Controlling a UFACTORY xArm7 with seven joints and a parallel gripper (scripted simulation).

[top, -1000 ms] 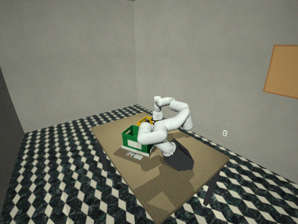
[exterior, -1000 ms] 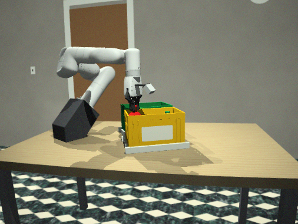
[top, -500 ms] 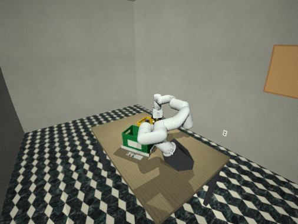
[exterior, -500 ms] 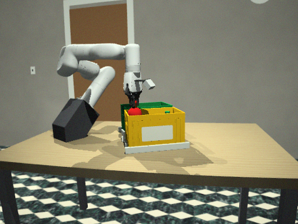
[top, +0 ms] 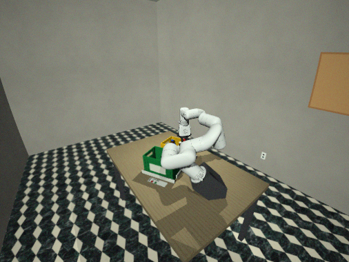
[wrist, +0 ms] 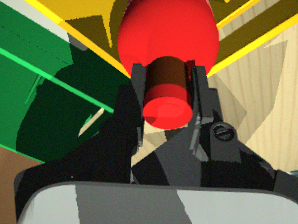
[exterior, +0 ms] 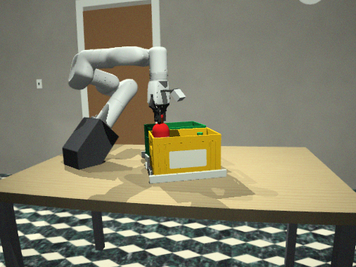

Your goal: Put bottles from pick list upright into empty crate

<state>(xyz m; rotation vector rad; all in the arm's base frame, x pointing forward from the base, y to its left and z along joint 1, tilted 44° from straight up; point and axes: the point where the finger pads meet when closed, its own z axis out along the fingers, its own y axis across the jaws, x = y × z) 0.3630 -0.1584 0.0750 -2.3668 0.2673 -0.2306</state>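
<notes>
My hand is 70 mm above the red bottle. Also, from my hand: green-capped bottle: 50 mm ahead, 70 mm to the right, 150 mm below; then yellow crate: 100 mm ahead, 20 mm to the left, 160 mm below; then white-topped bottle: 120 mm ahead, 10 mm to the right, 150 mm below.
</notes>
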